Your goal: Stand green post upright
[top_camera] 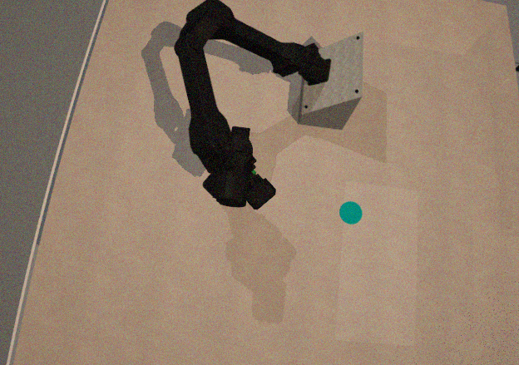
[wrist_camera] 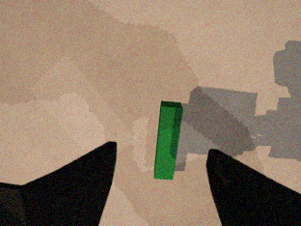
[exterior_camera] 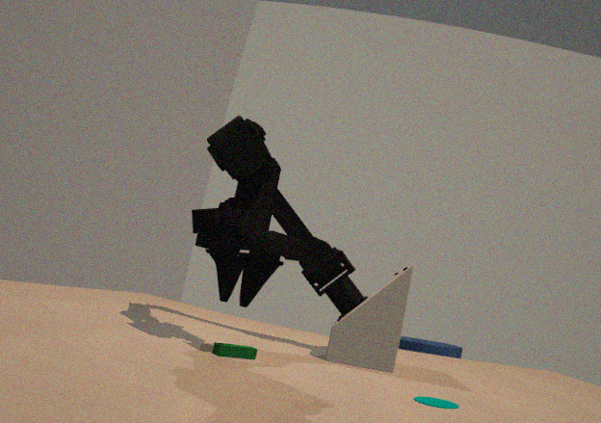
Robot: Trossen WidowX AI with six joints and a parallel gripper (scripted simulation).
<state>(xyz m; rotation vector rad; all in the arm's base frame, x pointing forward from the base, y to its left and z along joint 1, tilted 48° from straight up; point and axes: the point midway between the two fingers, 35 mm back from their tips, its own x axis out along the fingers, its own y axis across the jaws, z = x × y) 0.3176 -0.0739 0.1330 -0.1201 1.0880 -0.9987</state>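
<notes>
My gripper tip is now 70 mm above the green post, 30 mm past it and 10 mm to the right of it. From my gripper tip the other things lie so: cyan circle 300 mm to the left, 80 mm below, 10 mm ahead.
</notes>
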